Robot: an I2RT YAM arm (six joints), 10 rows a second.
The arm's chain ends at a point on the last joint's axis. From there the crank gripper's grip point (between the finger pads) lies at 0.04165 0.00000 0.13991 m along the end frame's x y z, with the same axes.
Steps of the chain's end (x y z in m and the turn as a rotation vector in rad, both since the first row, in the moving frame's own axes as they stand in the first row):
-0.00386, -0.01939, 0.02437, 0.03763, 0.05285, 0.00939
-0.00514, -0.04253, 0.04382, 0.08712, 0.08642, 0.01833
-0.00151, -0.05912, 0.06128, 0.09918, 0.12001, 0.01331
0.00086, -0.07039, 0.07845, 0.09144, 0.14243, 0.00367
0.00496, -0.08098, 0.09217, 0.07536, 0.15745, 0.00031
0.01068, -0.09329, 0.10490, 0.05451, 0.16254, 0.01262
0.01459, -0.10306, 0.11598, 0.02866, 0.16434, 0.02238
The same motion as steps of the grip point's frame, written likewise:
0.00349, -0.02418, 0.02188, 0.03763, 0.05285, 0.00939
0.00687, -0.05366, 0.03921, 0.08712, 0.08642, 0.01833
0.01500, -0.07203, 0.05464, 0.09918, 0.12001, 0.01331
0.02029, -0.08266, 0.07055, 0.09144, 0.14243, 0.00367
0.02636, -0.09121, 0.08352, 0.07536, 0.15745, 0.00031
0.03281, -0.10003, 0.09613, 0.05451, 0.16254, 0.01262
0.03695, -0.10577, 0.10724, 0.02866, 0.16434, 0.02238

